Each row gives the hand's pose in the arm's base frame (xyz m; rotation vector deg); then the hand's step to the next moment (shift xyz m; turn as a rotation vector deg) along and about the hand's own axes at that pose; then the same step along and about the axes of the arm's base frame.
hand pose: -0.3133 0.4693 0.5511 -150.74 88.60 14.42
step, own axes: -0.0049 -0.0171 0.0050 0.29 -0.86 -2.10
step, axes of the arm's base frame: 0.0121 0.0133 -0.0043 1.10 -0.15 2.00
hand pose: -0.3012 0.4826 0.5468 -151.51 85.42 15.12
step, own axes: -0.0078 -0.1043 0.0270 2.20 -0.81 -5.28
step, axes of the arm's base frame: 0.0825 0.0650 -0.0252 2.36 -2.31 4.74
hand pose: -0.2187 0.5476 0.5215 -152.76 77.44 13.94
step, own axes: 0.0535 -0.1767 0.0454 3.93 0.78 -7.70
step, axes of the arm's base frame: 0.1705 0.0705 -0.0460 2.27 -5.08 6.66
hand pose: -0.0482 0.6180 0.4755 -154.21 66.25 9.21
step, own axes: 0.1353 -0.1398 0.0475 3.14 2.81 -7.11
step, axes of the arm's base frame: 0.1936 0.0096 -0.0502 0.24 -5.75 5.94
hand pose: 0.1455 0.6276 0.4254 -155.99 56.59 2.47
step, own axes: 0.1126 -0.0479 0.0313 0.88 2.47 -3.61
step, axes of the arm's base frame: 0.1189 -0.0277 -0.0323 -1.09 -3.24 2.86
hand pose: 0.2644 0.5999 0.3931 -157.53 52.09 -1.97
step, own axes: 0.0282 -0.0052 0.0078 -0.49 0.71 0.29
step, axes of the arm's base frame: 0.0265 -0.0109 -0.0079 -0.78 -0.20 -0.42
